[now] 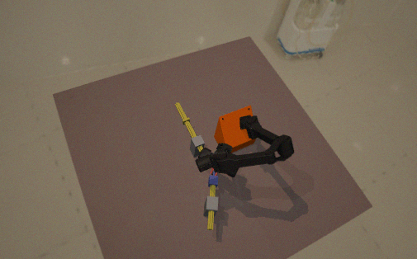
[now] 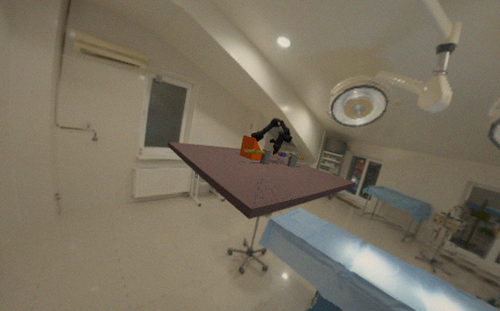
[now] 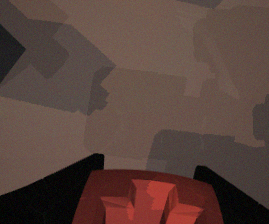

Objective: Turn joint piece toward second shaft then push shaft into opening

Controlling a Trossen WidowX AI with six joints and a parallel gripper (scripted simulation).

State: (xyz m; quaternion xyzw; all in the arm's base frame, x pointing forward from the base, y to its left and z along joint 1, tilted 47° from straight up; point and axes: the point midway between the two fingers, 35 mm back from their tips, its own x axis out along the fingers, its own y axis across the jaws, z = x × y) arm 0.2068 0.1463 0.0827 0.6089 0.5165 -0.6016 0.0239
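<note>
My gripper tip is 2 cm short of the red square joint piece, 2 cm to the right of it and 3 cm below it.
</note>
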